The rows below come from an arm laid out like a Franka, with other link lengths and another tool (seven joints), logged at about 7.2 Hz.
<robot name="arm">
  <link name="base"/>
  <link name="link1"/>
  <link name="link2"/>
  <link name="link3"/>
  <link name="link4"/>
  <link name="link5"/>
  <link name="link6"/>
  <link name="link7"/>
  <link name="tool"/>
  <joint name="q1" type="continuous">
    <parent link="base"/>
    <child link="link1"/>
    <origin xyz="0 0 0.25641"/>
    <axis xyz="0 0 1"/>
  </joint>
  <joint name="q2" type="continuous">
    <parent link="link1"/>
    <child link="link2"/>
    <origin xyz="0 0 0" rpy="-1.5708 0 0"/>
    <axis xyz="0 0 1"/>
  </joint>
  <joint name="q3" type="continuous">
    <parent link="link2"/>
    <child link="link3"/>
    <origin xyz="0 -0.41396 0" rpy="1.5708 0 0"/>
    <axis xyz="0 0 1"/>
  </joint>
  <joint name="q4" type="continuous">
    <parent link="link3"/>
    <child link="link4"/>
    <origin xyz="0.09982 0 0" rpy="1.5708 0 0"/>
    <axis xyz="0 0 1"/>
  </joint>
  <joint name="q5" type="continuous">
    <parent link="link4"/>
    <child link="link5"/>
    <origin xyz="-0.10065 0.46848 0" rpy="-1.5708 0 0"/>
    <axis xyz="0 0 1"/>
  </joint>
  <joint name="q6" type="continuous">
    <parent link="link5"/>
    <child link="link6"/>
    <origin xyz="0 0 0" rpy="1.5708 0 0"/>
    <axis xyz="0 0 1"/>
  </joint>
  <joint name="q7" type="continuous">
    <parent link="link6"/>
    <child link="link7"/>
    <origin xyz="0.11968 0 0" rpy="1.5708 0 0"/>
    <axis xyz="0 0 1"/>
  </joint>
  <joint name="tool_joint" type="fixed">
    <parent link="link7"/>
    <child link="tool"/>
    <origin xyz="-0.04 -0.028 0.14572" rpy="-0.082 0 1.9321"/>
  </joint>
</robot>
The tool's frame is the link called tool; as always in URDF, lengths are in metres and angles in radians. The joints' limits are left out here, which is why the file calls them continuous.
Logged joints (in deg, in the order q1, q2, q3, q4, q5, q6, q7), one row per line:
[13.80, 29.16, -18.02, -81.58, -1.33, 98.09, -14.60]
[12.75, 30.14, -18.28, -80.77, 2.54, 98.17, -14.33]
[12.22, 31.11, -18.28, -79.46, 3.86, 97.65, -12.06]
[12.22, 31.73, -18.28, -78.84, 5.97, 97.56, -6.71]
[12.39, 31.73, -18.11, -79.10, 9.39, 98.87, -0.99]
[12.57, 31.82, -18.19, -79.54, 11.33, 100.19, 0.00]
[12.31, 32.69, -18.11, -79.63, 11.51, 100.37, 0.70]
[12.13, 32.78, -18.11, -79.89, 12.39, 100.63, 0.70]
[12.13, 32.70, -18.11, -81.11, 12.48, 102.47, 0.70]
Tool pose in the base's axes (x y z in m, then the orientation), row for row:
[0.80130, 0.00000, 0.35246, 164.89, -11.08, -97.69]
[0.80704, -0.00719, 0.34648, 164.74, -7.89, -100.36]
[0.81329, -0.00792, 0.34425, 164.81, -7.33, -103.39]
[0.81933, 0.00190, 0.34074, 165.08, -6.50, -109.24]
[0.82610, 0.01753, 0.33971, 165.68, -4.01, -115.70]
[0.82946, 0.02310, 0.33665, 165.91, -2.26, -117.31]
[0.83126, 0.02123, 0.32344, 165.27, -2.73, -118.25]
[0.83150, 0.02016, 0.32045, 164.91, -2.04, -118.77]
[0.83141, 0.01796, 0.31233, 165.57, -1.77, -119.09]
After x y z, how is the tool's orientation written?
As angles about the fixed x, y, z axes (roll, pitch, yaw), in degrees.
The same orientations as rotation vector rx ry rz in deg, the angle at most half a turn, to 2 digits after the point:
[104.83, -123.10, -5.83]
[103.82, -126.88, -9.63]
[100.89, -129.99, -10.68]
[94.91, -135.78, -12.24]
[88.97, -142.95, -14.77]
[88.08, -145.40, -16.20]
[86.43, -145.58, -16.71]
[86.06, -146.21, -17.80]
[86.04, -146.98, -17.25]

